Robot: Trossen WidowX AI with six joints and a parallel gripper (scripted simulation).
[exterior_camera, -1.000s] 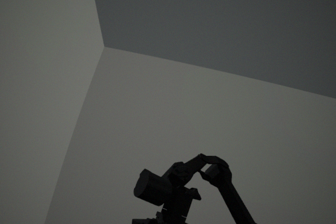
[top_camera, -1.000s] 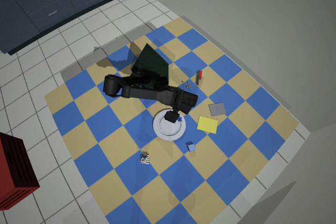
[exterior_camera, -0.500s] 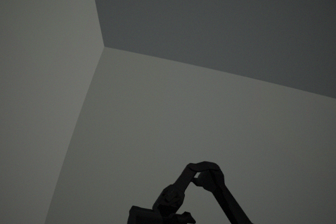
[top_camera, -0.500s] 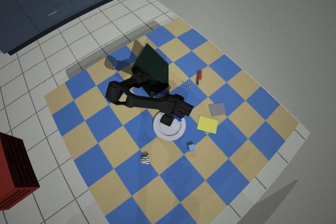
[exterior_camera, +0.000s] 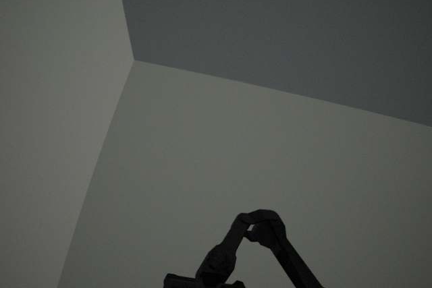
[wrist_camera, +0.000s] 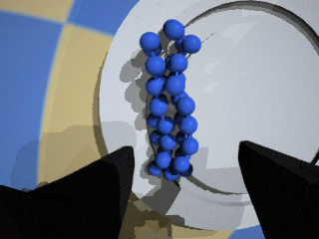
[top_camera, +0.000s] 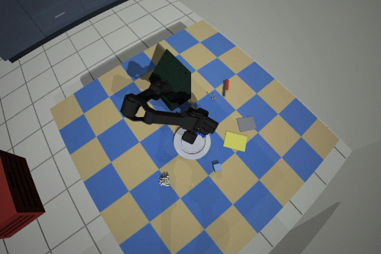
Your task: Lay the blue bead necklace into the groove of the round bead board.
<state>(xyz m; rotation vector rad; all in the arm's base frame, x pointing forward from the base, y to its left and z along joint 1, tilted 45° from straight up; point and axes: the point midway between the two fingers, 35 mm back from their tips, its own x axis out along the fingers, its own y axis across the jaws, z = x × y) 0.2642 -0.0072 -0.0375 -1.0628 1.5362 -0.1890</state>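
My gripper tip is now 4 cm to the left of the round white bead board, 3 cm short of it and 3 cm above it. From my gripper tip the other things lie so: small blue cube (22 cm ahead, 3 cm below, 1 cm to the right); grey square (28 cm to the left, 11 cm ahead, 4 cm below); yellow pad (16 cm to the left, 16 cm ahead, 4 cm below).
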